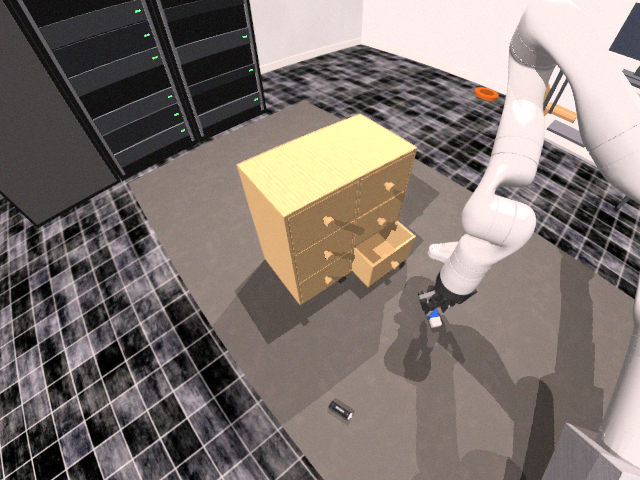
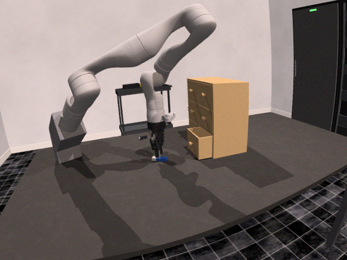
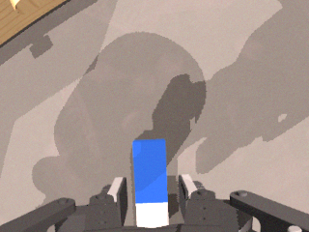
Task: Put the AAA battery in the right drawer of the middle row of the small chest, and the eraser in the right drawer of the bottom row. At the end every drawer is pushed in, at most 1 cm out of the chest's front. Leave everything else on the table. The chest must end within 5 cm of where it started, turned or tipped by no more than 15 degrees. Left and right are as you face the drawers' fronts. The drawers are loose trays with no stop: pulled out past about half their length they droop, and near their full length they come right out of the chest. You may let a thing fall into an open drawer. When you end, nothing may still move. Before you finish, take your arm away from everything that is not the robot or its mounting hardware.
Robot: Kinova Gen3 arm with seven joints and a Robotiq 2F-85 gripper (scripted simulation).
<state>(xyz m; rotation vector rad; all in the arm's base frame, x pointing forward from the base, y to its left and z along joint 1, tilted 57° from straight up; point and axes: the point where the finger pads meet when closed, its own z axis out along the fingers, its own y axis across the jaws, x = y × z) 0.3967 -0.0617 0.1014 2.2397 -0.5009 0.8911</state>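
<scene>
My gripper is now 30 mm above the white eraser. From my hand the other things lie so: green AAA battery 310 mm ahead, 30 mm to the right, 80 mm above; then dark AAA battery 30 mm ahead, 310 mm to the left, 30 mm below.
</scene>
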